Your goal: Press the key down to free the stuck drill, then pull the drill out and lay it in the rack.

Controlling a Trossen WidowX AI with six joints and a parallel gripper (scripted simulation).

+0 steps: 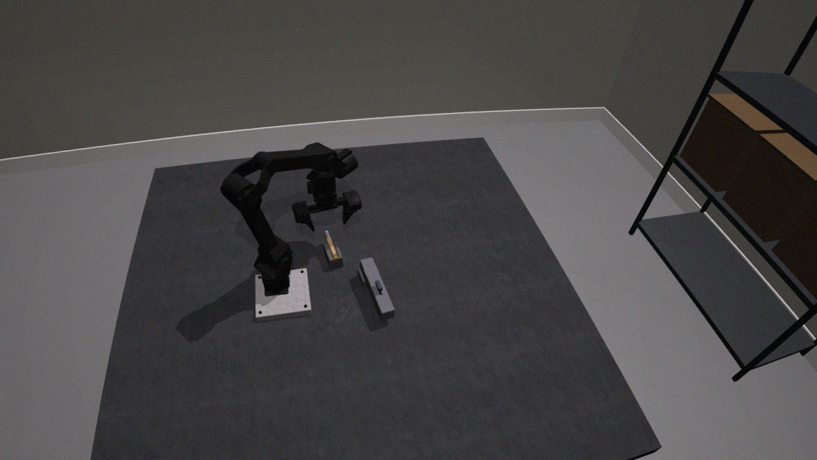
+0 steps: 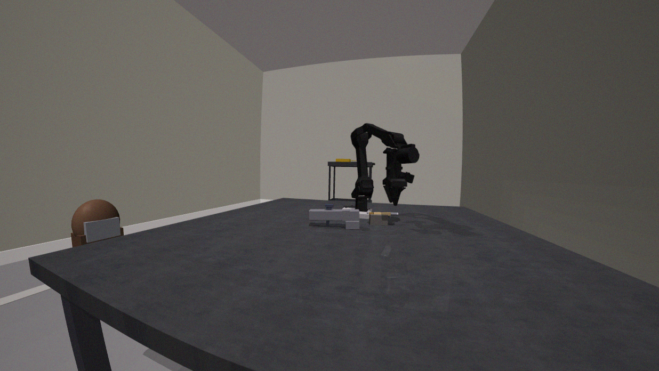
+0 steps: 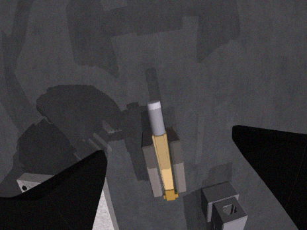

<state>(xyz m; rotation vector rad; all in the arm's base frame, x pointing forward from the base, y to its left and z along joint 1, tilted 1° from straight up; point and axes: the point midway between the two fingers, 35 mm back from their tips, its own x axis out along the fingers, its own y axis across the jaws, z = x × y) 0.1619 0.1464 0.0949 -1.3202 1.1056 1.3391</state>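
The drill is 40 mm to the right of my gripper tip and 40 mm below it. Also, from my gripper tip: pale grey block 210 mm to the right, 110 mm ahead, 40 mm below; rack 60 mm below, 50 mm to the right; dark bluish key 230 mm to the right, 110 mm ahead, 30 mm below.
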